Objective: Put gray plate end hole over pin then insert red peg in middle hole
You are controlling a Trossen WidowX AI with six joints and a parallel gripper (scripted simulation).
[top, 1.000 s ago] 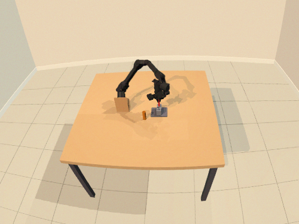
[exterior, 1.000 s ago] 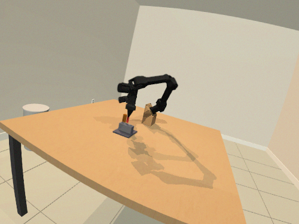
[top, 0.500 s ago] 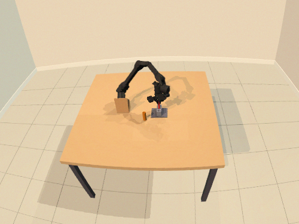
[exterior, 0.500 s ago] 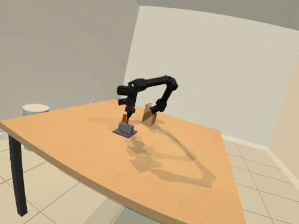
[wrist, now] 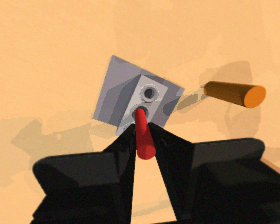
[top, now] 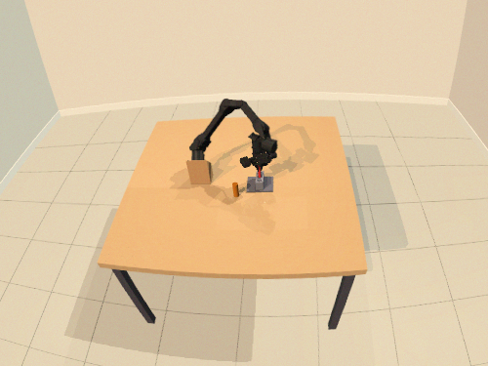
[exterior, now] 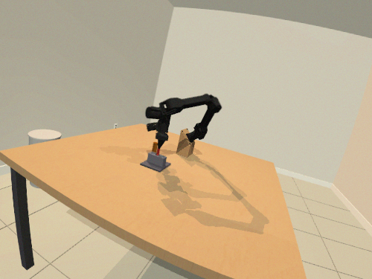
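The red peg lies right at my gripper tip. From my gripper tip the other things lie so: dark base: 20 mm to the left, 90 mm below; then orange cylinder: 120 mm behind, 90 mm to the right, 60 mm below; then gray plate: 50 mm below.
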